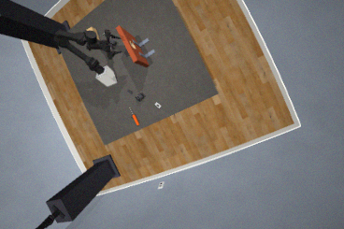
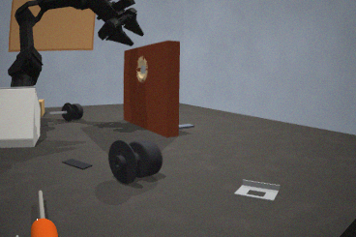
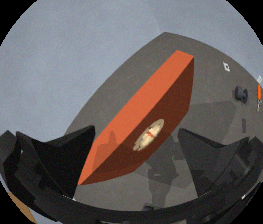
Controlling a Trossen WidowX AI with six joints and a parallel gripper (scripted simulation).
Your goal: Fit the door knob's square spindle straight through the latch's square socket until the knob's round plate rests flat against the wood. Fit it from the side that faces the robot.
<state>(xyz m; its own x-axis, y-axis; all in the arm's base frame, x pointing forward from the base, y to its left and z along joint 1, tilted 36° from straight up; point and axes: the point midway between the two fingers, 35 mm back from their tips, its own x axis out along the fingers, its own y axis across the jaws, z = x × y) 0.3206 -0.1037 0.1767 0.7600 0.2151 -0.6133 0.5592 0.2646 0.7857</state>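
Now: hand 14 cm above the red-brown wooden door panel and 6 cm short of it. Round my hand: dark spool-shaped knob 38 cm to the right, 26 cm below, 12 cm behind; then flat dark plate 29 cm to the right, 28 cm below, 20 cm behind; then tan block 38 cm to the left, 32 cm behind, 26 cm below.
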